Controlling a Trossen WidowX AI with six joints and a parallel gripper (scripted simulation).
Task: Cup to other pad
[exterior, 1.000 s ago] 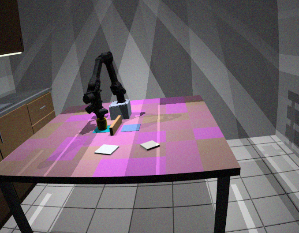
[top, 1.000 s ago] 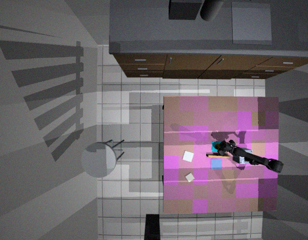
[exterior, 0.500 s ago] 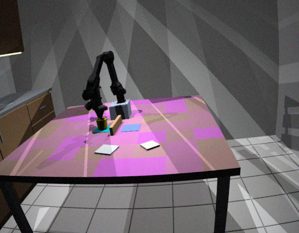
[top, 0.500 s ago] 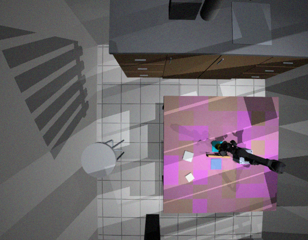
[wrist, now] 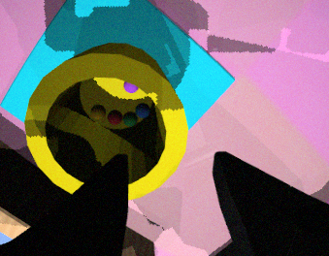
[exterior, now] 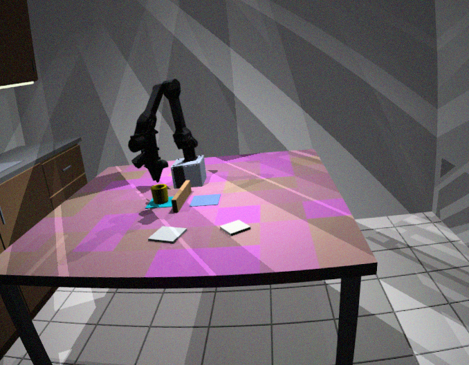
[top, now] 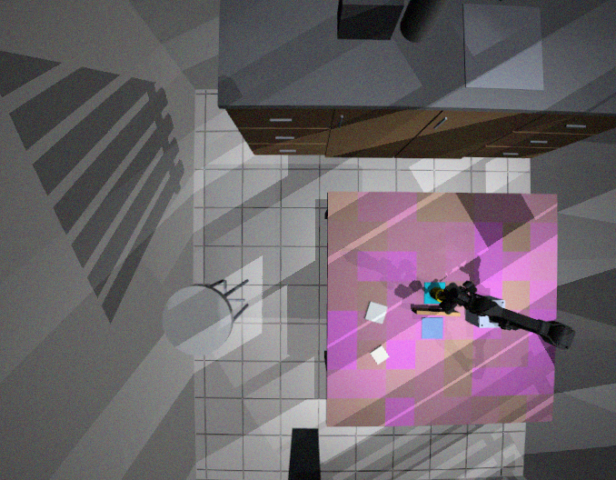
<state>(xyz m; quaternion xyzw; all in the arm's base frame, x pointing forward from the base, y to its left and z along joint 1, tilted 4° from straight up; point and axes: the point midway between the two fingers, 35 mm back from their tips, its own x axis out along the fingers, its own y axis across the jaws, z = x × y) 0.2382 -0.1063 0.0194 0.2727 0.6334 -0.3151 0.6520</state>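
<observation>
Right now my gripper tip is 20 mm short of the yellow cup, 10 mm to the right of it and 50 mm above it. Round my gripper tip: wooden bar: 30 mm ahead, 110 mm to the left, 70 mm below; blue pad: 30 mm ahead, 210 mm to the left, 100 mm below; cyan pad: 20 mm ahead, 20 mm to the left, 100 mm below.
</observation>
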